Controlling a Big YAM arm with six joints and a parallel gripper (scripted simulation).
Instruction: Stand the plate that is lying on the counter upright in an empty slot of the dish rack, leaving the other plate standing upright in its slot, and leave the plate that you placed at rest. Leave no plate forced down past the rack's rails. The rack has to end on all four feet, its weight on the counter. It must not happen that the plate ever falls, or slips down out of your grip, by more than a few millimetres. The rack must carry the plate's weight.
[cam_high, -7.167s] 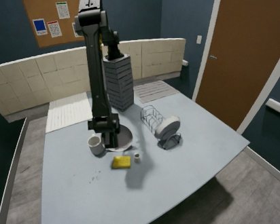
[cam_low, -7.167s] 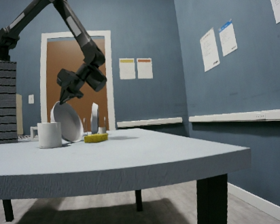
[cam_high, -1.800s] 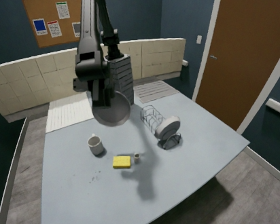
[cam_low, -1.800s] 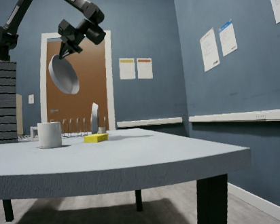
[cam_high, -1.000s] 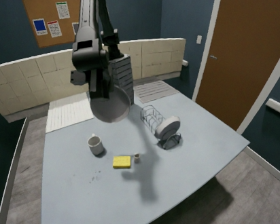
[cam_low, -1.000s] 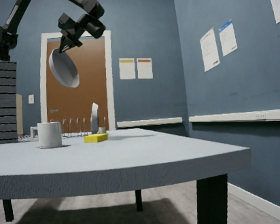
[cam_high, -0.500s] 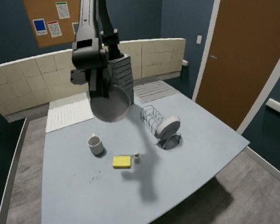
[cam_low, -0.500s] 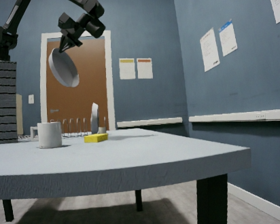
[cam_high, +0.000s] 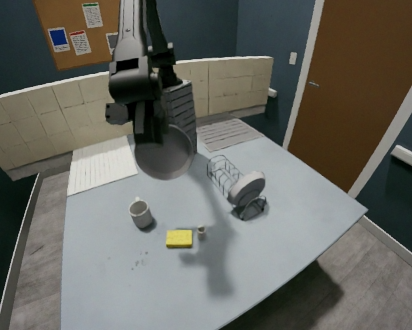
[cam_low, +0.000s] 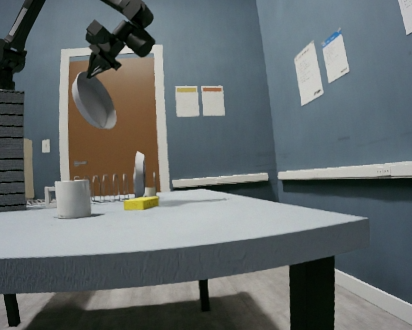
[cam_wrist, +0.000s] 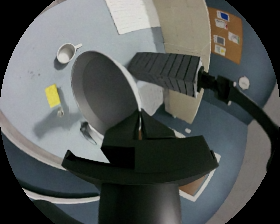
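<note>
Now: the white plate 90 mm below my hand, 20 mm ahead of it and 10 mm to the right of it. Also, from my hand: white draining mat (570 mm behind, 410 mm below, 280 mm to the right); then white mug (370 mm below, 150 mm to the right, 20 mm behind); then small white cup (390 mm below, 170 mm ahead, 40 mm to the left).
</note>
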